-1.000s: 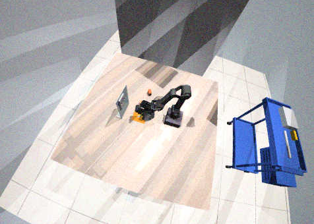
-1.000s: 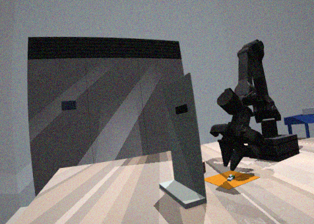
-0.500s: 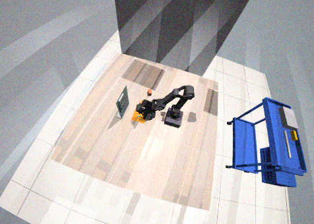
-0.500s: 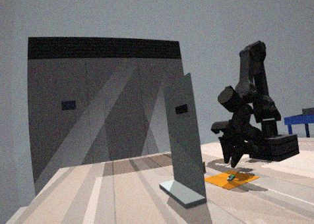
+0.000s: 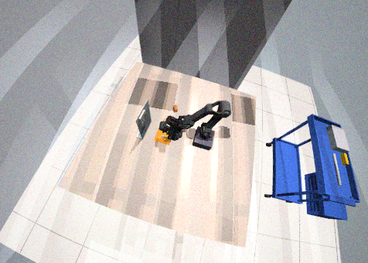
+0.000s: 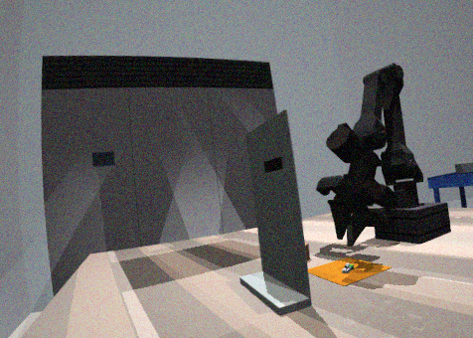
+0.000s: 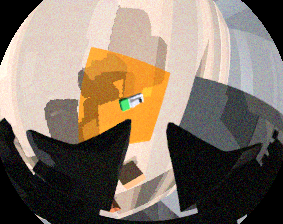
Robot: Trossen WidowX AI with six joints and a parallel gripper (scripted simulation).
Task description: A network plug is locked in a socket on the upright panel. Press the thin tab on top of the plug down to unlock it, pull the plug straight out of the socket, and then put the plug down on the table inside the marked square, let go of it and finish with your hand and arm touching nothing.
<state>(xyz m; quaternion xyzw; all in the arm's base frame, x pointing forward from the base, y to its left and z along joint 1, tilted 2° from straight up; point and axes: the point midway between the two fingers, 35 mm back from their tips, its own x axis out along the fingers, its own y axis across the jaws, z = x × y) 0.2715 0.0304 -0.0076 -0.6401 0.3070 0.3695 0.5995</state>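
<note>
Now: the network plug 1 cm ahead of my gripper tip, 1 cm to the left of it and 5 cm below it. From my gripper tip the other things lie so: orange marked square 5 cm below; grey panel 15 cm ahead, 1 cm to the right, 8 cm above.
</note>
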